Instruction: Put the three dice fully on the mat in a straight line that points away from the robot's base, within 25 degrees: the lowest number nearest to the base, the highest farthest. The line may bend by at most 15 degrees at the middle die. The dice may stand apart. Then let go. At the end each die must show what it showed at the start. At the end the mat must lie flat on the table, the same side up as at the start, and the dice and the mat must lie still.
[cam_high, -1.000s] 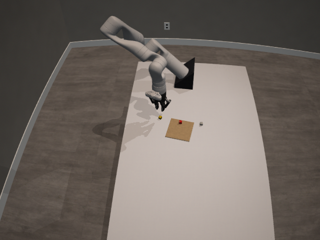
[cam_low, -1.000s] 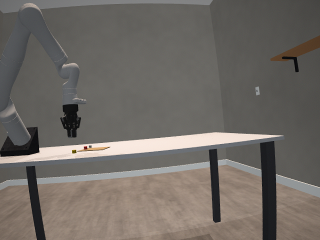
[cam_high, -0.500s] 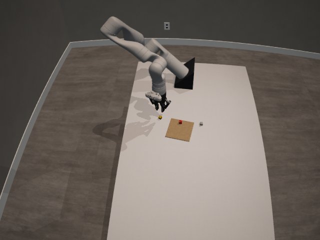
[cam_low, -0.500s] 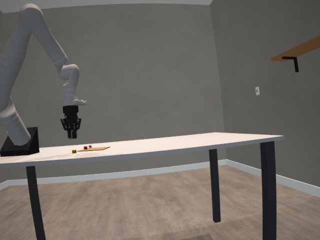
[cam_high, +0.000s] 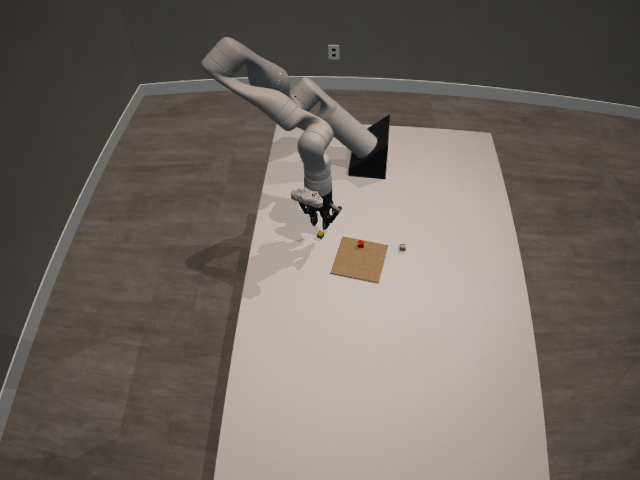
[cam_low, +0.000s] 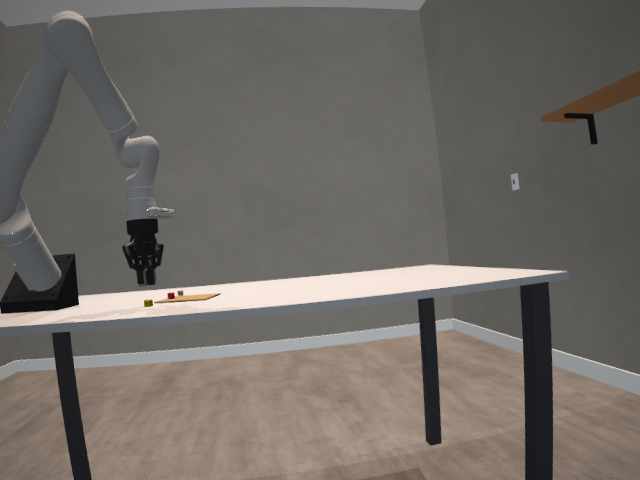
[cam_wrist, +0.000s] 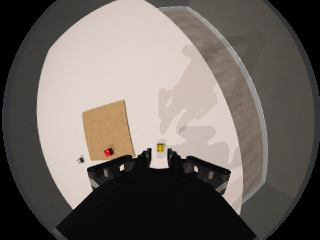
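The yellow die lies 60 mm below my hand. From my hand the other things lie so: square mat 110 mm to the left, 90 mm ahead, 70 mm below; red die 120 mm to the left, 60 mm below, 40 mm ahead; white die 240 mm to the left, 60 mm below, 60 mm ahead.
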